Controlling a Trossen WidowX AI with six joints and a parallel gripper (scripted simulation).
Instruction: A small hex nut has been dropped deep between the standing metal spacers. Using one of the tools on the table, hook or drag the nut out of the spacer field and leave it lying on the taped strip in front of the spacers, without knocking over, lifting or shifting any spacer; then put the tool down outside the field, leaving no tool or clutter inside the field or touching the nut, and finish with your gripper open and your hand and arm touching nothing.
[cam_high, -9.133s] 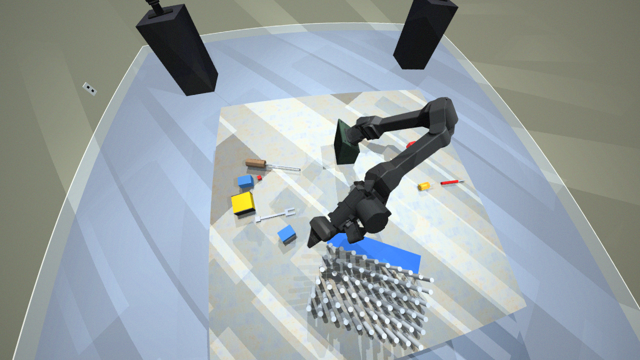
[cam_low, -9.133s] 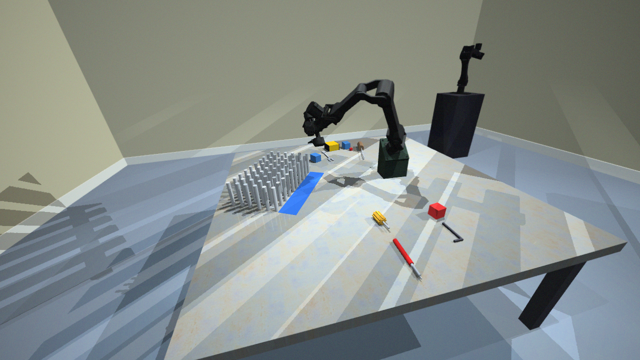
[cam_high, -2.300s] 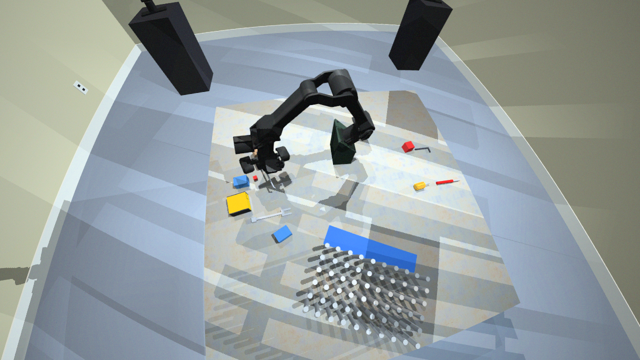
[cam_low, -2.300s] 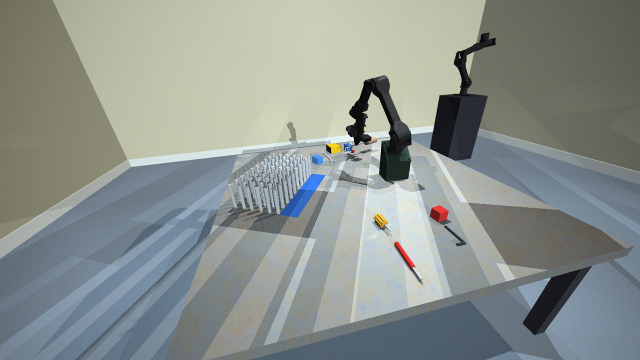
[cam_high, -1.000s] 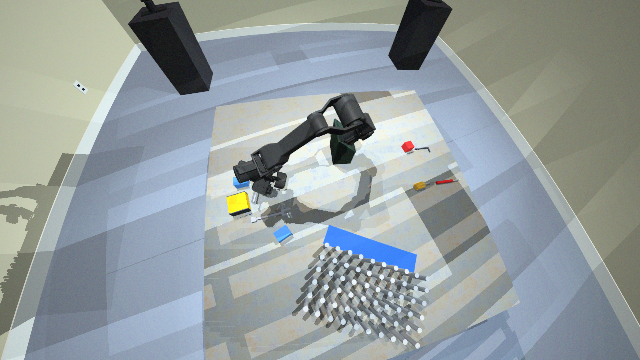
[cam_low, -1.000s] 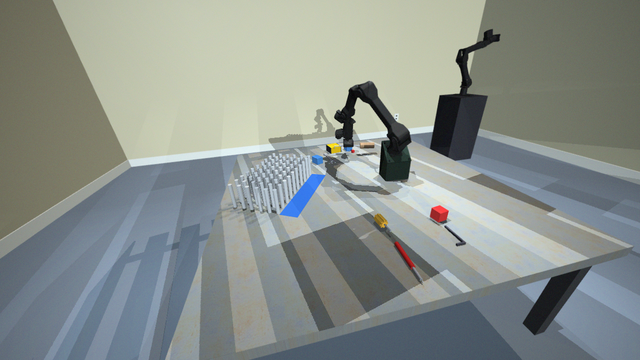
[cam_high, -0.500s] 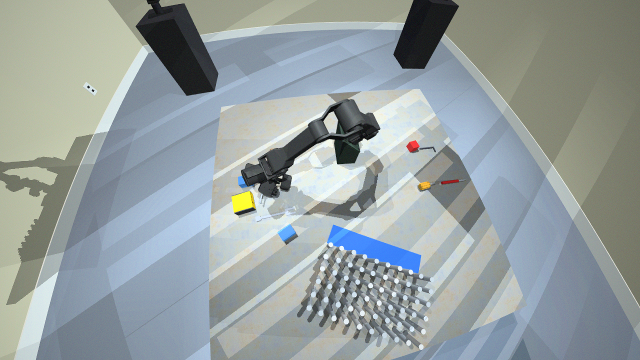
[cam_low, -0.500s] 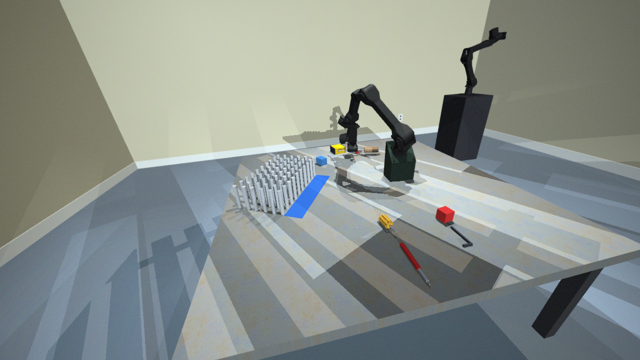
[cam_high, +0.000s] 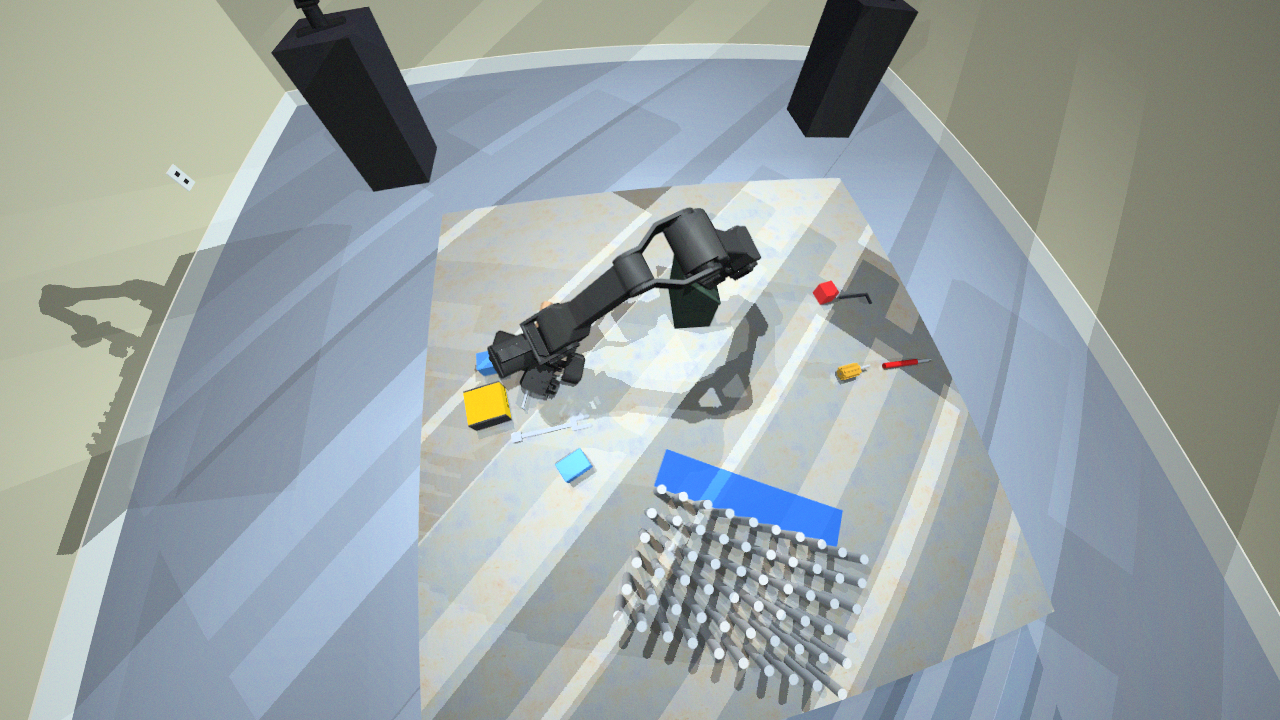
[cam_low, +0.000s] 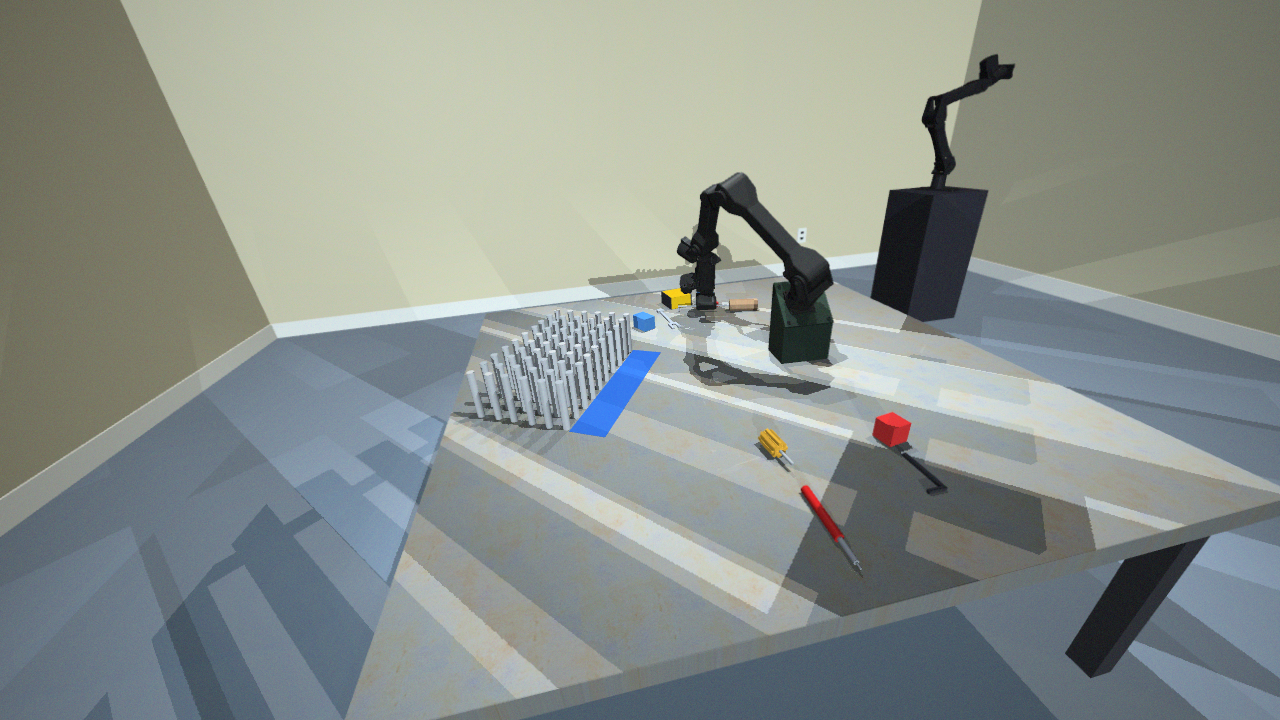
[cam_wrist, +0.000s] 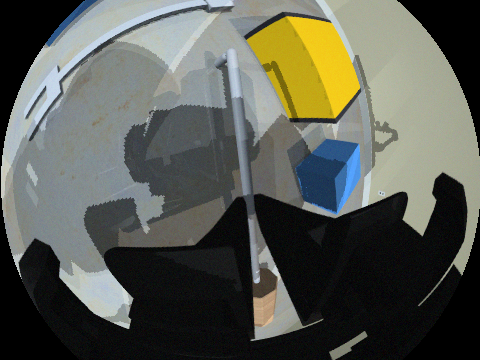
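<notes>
The tiny red cube is 50 mm behind my gripper tip, 30 mm to the right of it and 10 mm below it. The rest, counted from my gripper tip: stubby yellow screwdriver: 740 mm to the left, 110 mm ahead; then blue taped strip: 420 mm to the left, 350 mm ahead, 20 mm below; then small wrench: 140 mm ahead, 30 mm to the left, 10 mm below.
</notes>
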